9 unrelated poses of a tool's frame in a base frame.
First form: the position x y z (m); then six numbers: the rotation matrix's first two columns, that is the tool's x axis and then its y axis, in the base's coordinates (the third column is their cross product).
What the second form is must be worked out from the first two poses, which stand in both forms.
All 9 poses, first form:
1: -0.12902 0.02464 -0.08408 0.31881 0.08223 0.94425 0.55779 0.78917 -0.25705
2: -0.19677 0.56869 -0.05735 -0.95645 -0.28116 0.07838 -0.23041 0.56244 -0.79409
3: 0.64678 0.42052 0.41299 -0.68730 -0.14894 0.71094 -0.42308 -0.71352 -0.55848
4: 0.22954 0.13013 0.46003 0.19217 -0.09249 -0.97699 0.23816 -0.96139 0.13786
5: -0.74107 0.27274 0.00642 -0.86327 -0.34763 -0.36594 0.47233 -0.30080 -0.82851
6: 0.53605 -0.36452 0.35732 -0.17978 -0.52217 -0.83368 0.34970 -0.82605 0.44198
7: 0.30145 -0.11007 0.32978 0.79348 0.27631 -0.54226 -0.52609 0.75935 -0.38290
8: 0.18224 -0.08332 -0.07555 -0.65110 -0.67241 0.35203 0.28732 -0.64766 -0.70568
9: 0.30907 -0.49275 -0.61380 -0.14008 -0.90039 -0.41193 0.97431 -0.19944 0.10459
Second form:
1: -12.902 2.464 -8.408 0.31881 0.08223 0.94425 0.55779 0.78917 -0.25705
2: -19.677 56.869 -5.735 -0.95645 -0.28116 0.07838 -0.23041 0.56244 -0.79409
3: 64.678 42.052 41.299 -0.68730 -0.14894 0.71094 -0.42308 -0.71352 -0.55848
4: 22.954 13.013 46.003 0.19217 -0.09249 -0.97699 0.23816 -0.96139 0.13786
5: -74.107 27.274 0.642 -0.86327 -0.34763 -0.36594 0.47233 -0.30080 -0.82851
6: 53.605 -36.452 35.732 -0.17978 -0.52217 -0.83368 0.34970 -0.82605 0.44198
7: 30.145 -11.007 32.978 0.79348 0.27631 -0.54226 -0.52609 0.75935 -0.38290
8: 18.224 -8.332 -7.555 -0.65110 -0.67241 0.35203 0.28732 -0.64766 -0.70568
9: 30.907 -49.275 -61.380 -0.14008 -0.90039 -0.41193 0.97431 -0.19944 0.10459
